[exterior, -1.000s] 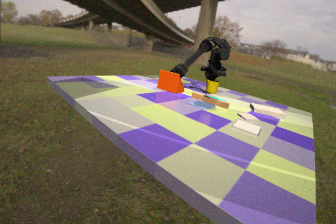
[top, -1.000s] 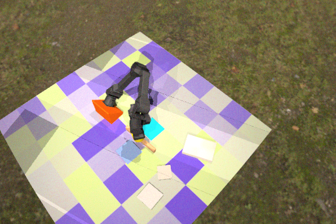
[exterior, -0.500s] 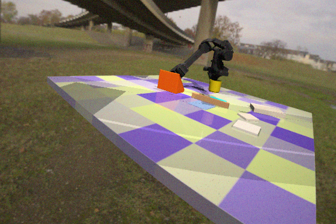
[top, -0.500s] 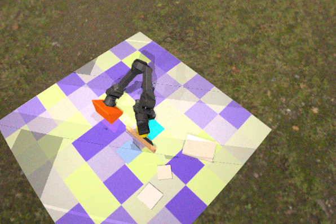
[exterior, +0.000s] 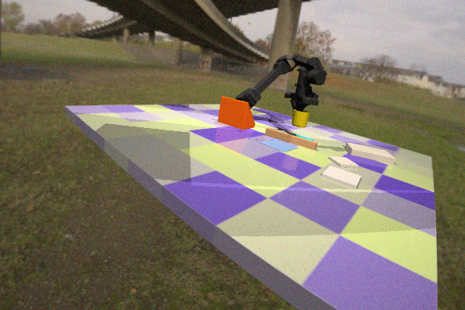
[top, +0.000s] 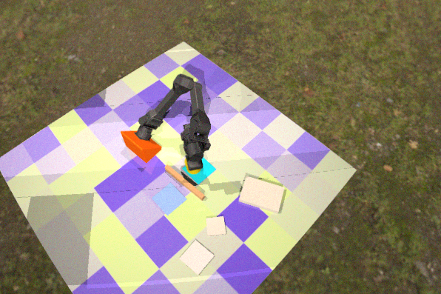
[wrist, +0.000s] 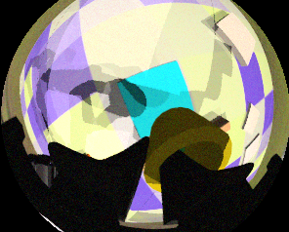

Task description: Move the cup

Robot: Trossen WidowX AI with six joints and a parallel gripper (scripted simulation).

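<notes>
The cyan pad lies 2 cm ahead of my gripper tip, 2 cm to the left of it and 11 cm below it. Round my gripper tip: wooden stick 3 cm ahead, 8 cm to the right, 9 cm below.
</notes>
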